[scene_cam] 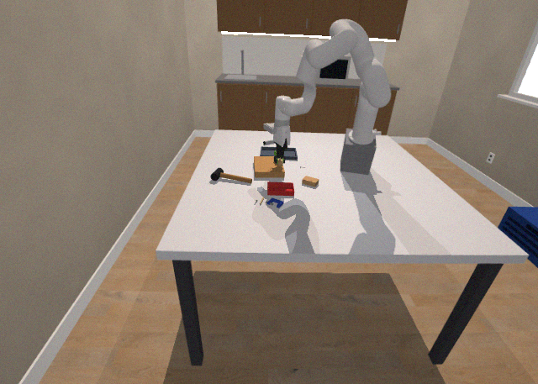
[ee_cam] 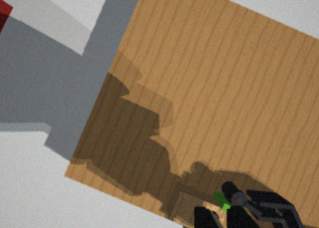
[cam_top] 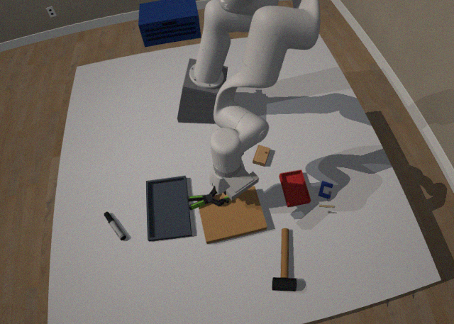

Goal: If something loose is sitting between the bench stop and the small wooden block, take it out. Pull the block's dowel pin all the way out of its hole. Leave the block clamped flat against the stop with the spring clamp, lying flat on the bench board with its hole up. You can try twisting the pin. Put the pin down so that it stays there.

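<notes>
The dowel pin lies 20 mm below my hand. The rest, counted from my hand: red box (230 mm to the left, 90 mm below, 20 mm ahead); then grey tray (210 mm to the right, 90 mm below, 20 mm behind); then small wooden block (50 mm below).
</notes>
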